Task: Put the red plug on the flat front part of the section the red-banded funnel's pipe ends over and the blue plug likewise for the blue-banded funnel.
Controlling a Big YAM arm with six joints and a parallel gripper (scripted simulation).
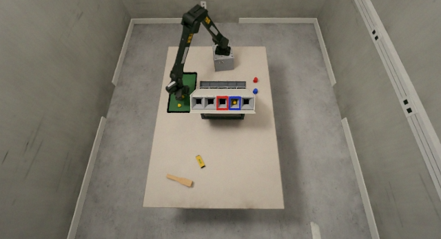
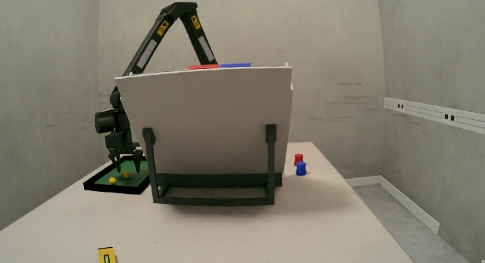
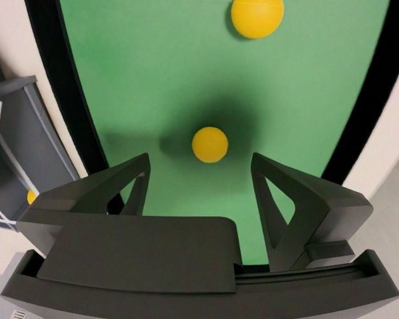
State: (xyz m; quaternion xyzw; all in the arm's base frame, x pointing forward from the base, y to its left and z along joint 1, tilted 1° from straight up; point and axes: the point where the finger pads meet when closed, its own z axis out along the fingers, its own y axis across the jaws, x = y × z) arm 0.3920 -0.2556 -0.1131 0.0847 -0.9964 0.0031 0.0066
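Now: hand 40 mm past the green marble tray, 20 mm to the left of it and 20 mm above it. Round my hand: blue band: 160 mm ahead, 420 mm to the left, 290 mm above; then cover: 20 mm ahead, 320 mm to the left, 180 mm above; then red band: 170 mm ahead, 350 mm to the left, 290 mm above.
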